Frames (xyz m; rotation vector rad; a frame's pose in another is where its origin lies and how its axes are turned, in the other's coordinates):
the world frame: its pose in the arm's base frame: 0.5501 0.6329 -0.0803 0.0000 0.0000 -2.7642
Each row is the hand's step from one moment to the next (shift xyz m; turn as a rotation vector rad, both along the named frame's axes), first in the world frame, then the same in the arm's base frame.
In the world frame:
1: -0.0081 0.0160 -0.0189 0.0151 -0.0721 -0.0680
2: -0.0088 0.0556 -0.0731 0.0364 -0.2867 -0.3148
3: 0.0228 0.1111 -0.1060 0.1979 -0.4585 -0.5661
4: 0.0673 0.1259 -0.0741 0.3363 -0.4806 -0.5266
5: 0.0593 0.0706 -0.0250 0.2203 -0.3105 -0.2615
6: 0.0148 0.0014 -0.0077 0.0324 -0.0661 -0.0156
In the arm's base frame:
1: 0.0134 -0.0119 -0.0189 -0.0406 0.0615 -0.0680
2: 0.0287 -0.0484 -0.0731 -0.1395 0.2531 -0.3148
3: 0.0197 -0.1117 -0.1060 -0.3529 0.3533 -0.5661
4: -0.0162 -0.1418 -0.0741 -0.4897 0.3229 -0.5266
5: -0.0291 -0.0875 -0.0250 -0.3192 0.2075 -0.2615
6: -0.0132 -0.0068 -0.0077 -0.0545 0.0495 -0.0156

